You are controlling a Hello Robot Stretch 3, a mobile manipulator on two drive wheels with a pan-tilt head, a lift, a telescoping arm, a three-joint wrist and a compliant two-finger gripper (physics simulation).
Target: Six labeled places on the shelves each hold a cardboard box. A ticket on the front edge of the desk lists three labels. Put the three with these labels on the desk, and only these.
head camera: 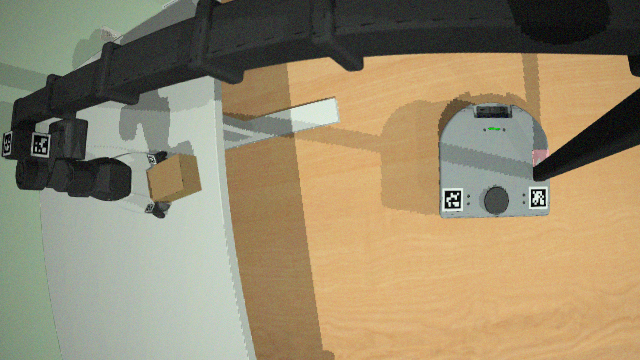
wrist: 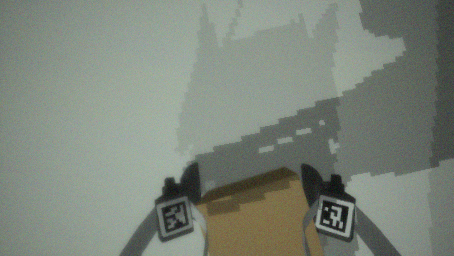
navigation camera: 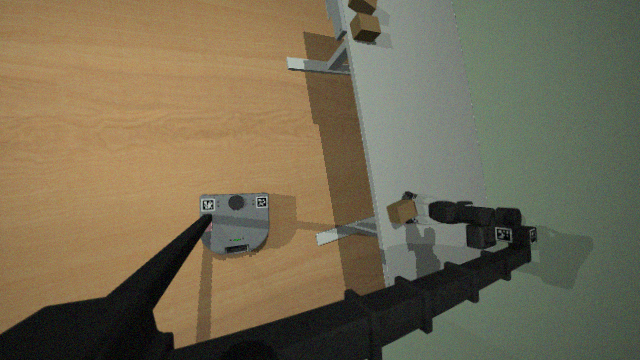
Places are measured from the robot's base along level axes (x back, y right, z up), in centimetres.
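Pixels of known places: gripper, fingertip midpoint: (wrist: 250,183); robot's base, origin of the base link: (head camera: 495,199) (navigation camera: 235,201).
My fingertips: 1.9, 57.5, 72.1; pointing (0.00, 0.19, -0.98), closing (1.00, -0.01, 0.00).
Ahead of a thing's pixels: the offset from my fingertips to its top centre, as dx, dy, dz. "*": to the spot under its first point. Level surfaces: height alone.
A brown cardboard box @(+0.9, -4.0, +4.9) (head camera: 167,179) (navigation camera: 401,212) (wrist: 255,225) is between the two fingertips of my gripper (head camera: 161,184) (navigation camera: 411,208) (wrist: 250,183), which is shut on it. The box is over the white desk @(dz -0.1) (head camera: 150,280) (navigation camera: 415,100) (wrist: 75,100), at or very near its top, with its shadow close by. No label shows on it. Two more cardboard boxes, one @(-64.9, -16.5, +4.9) (navigation camera: 365,27) whole and one @(* -72.7, -17.8, +3.2) (navigation camera: 362,5) cut by the frame, are on the desk near its front edge in the navigation view. The shelves do not show, and no ticket text is readable.
My arm (head camera: 275,40) (navigation camera: 425,300) reaches across the views to the desk. My grey base (head camera: 492,165) (navigation camera: 240,220) is on the wooden floor in front. A desk foot (head camera: 320,112) (navigation camera: 330,236) sticks out between them. A grey panel @(* -67.9, -25.1, -2.3) (navigation camera: 337,22) is at the desk's front edge.
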